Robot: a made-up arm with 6 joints.
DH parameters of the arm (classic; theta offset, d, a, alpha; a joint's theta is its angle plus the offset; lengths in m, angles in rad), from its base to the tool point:
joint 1: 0 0.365 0.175 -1.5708
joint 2: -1.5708 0 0.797 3.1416
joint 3: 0 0 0.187 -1.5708
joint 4: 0 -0.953 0 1.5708
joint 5: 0 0 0 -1.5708
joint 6: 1.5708 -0.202 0 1.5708
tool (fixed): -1.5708 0 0 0
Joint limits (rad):
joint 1: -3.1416..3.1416
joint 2: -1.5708..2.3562
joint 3: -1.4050..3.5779
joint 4: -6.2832..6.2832
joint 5: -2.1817..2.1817
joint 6: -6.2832..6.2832
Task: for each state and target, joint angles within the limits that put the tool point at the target. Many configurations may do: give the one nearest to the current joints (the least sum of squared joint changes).
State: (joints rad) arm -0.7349 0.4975 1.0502 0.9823 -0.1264 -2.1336
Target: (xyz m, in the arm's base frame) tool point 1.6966 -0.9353 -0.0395
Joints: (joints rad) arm -0.4923 1.3079 0.6078 0.9729 -0.1345 -2.1336
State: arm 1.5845 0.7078 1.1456 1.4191 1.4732 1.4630
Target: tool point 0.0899 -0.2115 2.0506
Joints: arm 2.5224 0.0502 1.6934 0.6486 1.7498 1.4630
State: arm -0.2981 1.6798 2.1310 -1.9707 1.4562 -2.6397
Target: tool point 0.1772 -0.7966 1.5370
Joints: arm -1.1084 1.2877 2.8657 -1.7983 1.5835 -2.6397
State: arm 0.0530 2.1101 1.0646 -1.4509 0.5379 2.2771
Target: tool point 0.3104 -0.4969 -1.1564
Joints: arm -0.7401 2.1842 0.2042 -1.6024 0.8955 2.2771
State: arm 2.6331 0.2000 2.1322 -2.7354 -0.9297 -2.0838
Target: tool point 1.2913 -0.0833 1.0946
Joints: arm 3.1175 -0.4387 2.3928 -2.8070 -0.9036 -2.0838
